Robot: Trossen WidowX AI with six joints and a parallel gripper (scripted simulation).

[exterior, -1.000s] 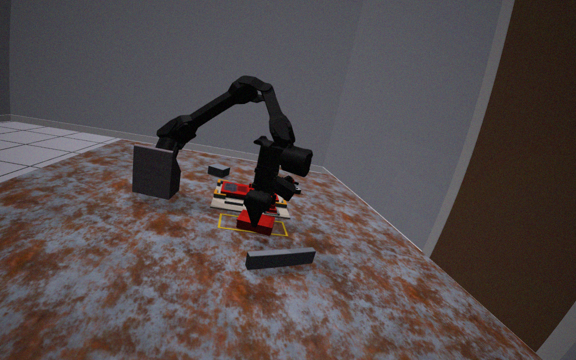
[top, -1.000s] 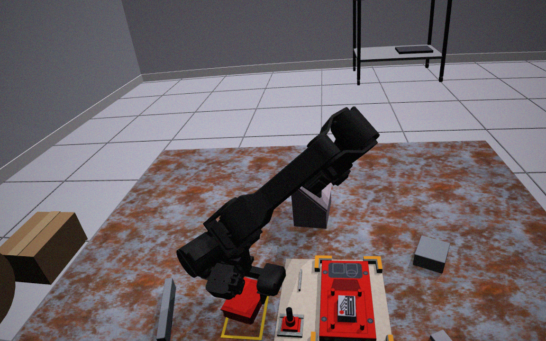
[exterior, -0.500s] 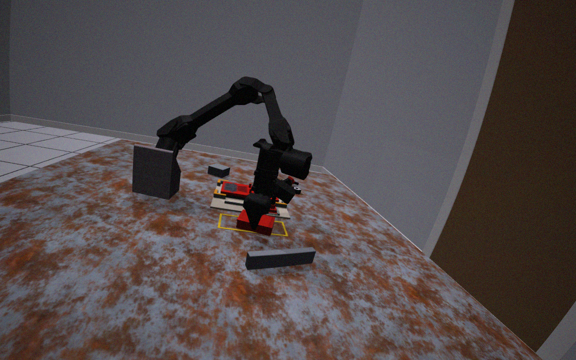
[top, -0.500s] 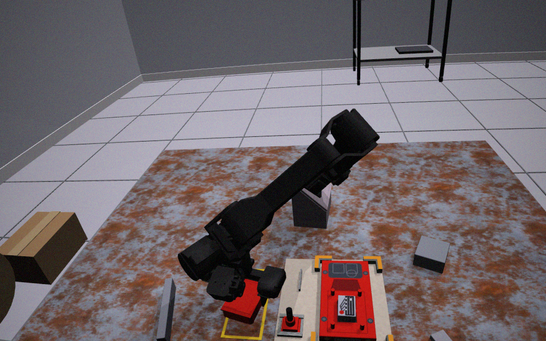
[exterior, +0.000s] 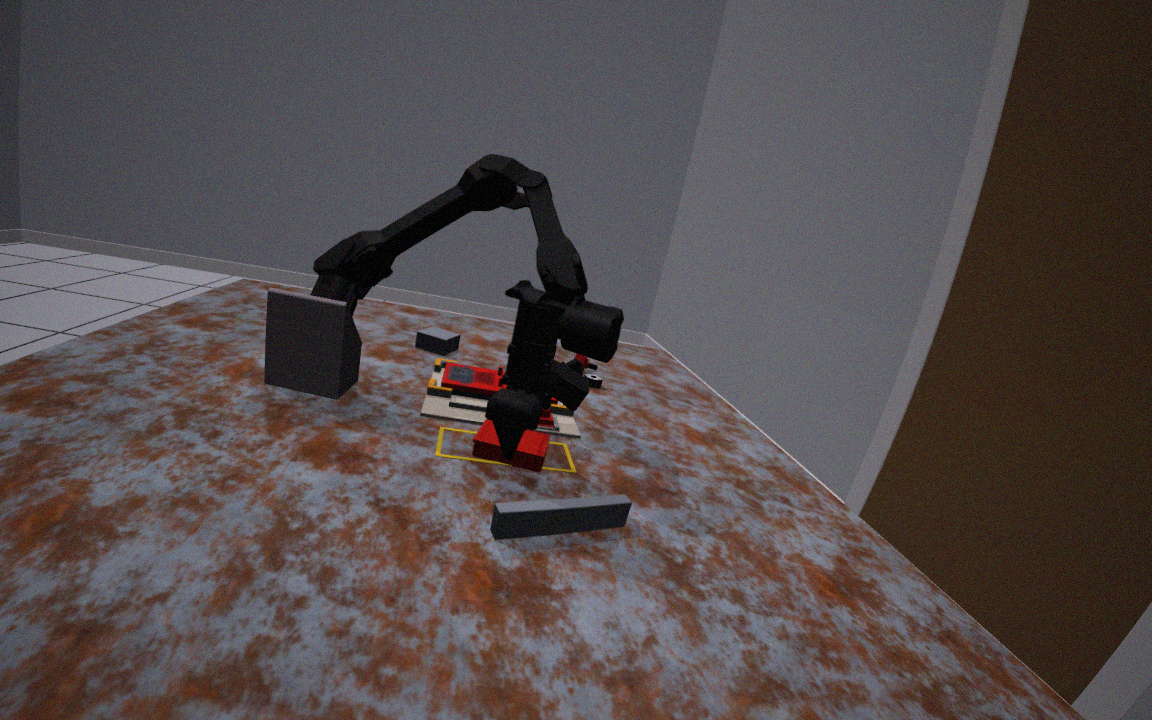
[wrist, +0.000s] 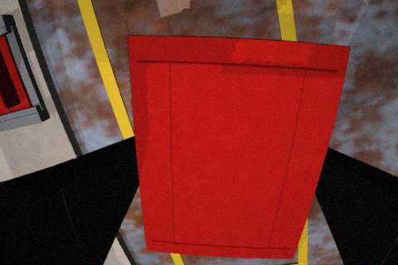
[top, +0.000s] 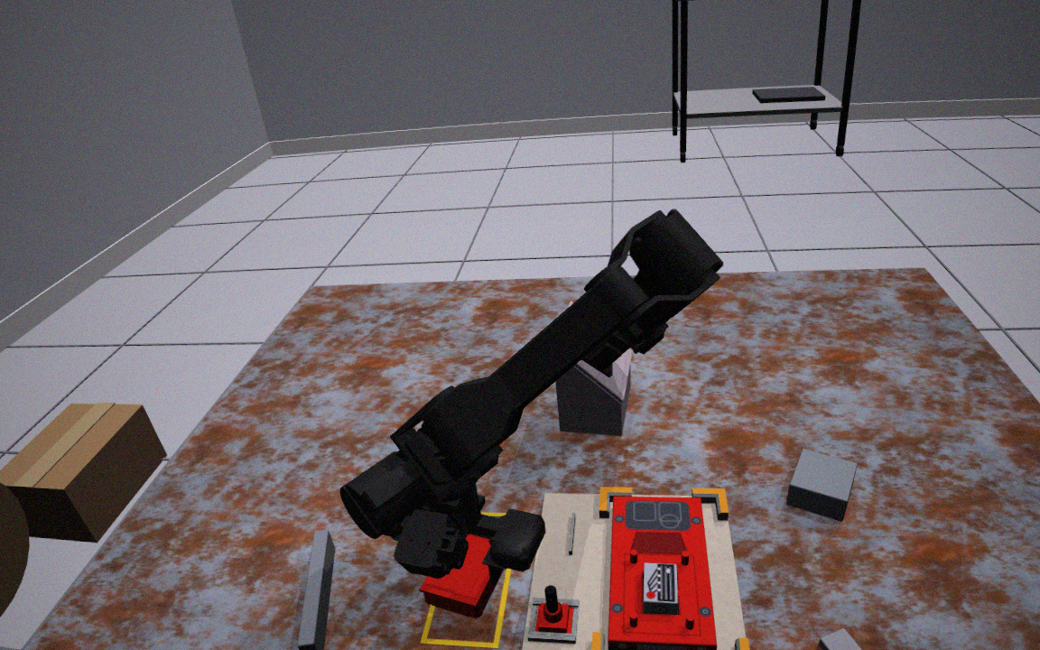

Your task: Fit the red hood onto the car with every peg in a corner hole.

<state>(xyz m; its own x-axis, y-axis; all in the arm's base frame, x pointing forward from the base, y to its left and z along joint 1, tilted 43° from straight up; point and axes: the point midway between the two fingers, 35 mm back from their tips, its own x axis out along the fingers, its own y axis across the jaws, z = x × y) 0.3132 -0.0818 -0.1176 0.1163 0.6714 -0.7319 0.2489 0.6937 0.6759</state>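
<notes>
Right now the engine block is 30 mm ahead of my gripper tip, 220 mm to the left of it and 10 mm above it. From my gripper tip the other things lie so: jig (200 mm to the left); then red hood (10 mm above).
</notes>
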